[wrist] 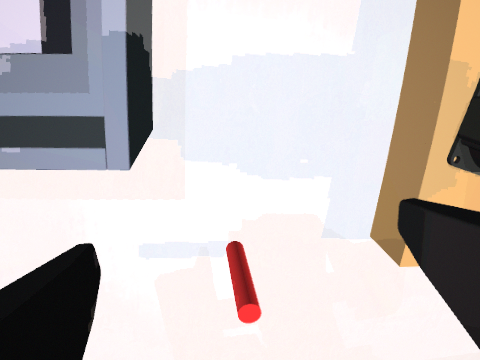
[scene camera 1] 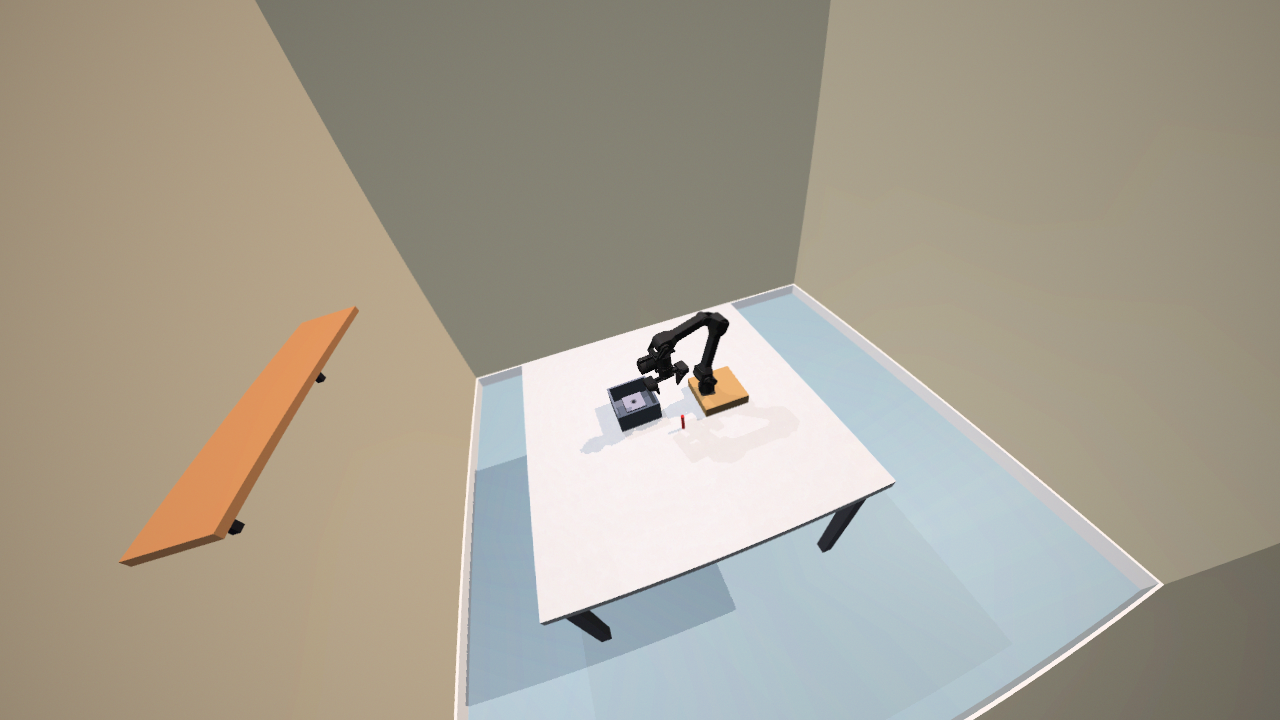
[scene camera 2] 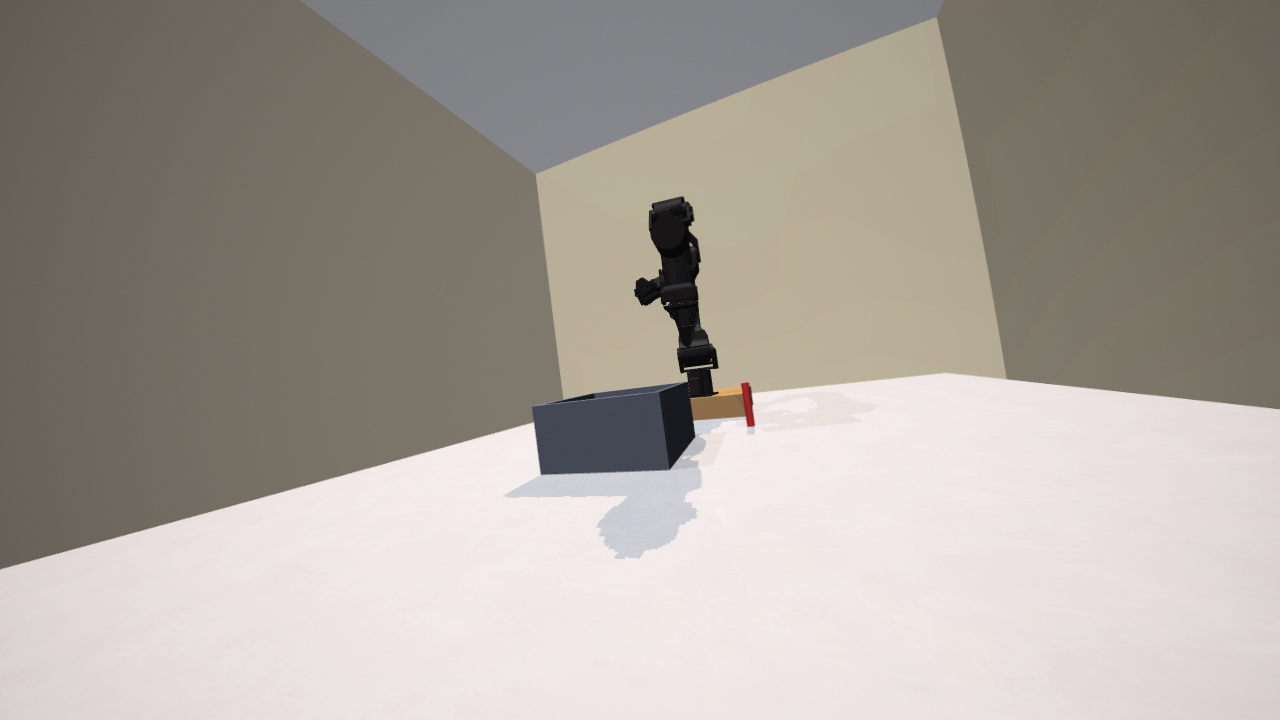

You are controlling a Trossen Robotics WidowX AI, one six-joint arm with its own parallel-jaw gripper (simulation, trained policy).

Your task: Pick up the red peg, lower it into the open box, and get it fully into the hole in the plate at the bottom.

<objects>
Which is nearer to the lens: the red peg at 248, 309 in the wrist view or the dark box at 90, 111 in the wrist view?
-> The red peg.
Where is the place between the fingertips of my gripper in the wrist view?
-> At 252, 236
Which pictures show the dark box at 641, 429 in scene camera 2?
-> The wrist view, scene camera 1 and scene camera 2: all of them.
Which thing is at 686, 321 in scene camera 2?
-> My gripper.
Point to a dark box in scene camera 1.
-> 627, 421
</objects>
